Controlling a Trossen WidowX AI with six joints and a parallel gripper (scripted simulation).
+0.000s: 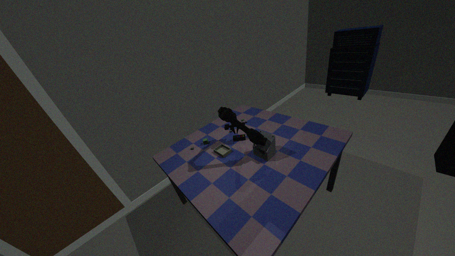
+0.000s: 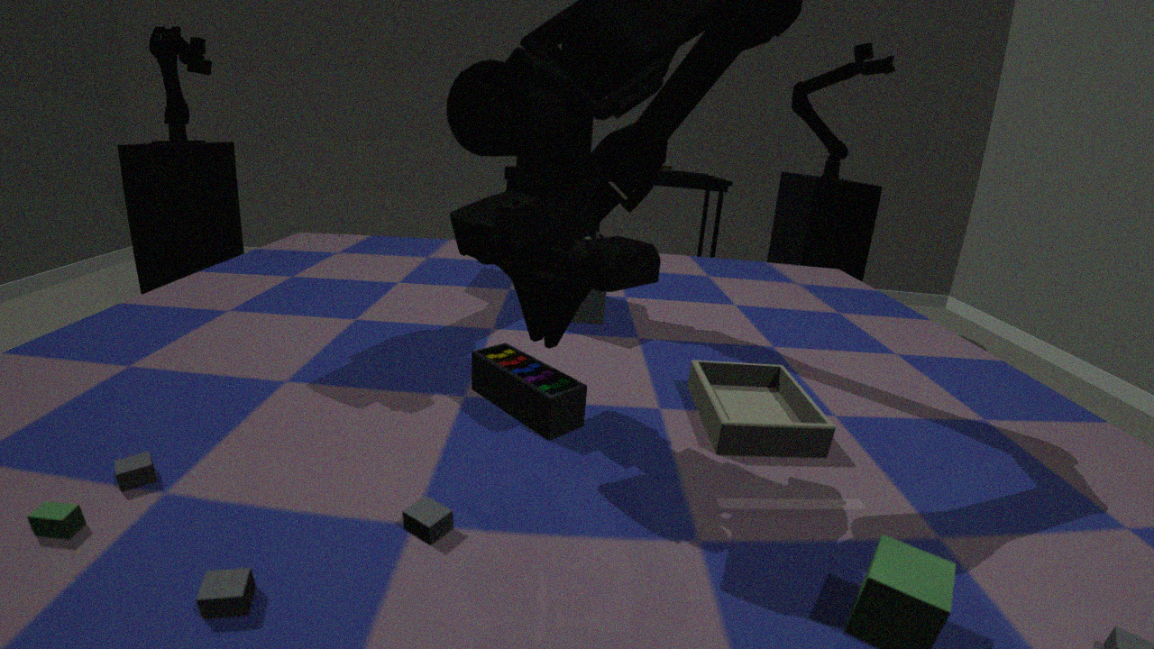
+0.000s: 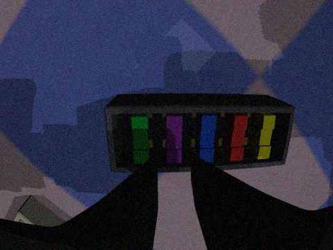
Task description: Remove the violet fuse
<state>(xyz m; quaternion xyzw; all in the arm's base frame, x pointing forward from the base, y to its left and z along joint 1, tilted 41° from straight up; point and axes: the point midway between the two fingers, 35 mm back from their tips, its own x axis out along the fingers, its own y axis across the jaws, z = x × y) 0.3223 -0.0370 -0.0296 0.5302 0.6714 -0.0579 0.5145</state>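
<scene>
Now: gripper tip 5 cm above the violet fuse. Also, from my gripper tip: tray 20 cm to the left, 7 cm below; green cube 24 cm ahead, 20 cm to the left, 5 cm below.
</scene>
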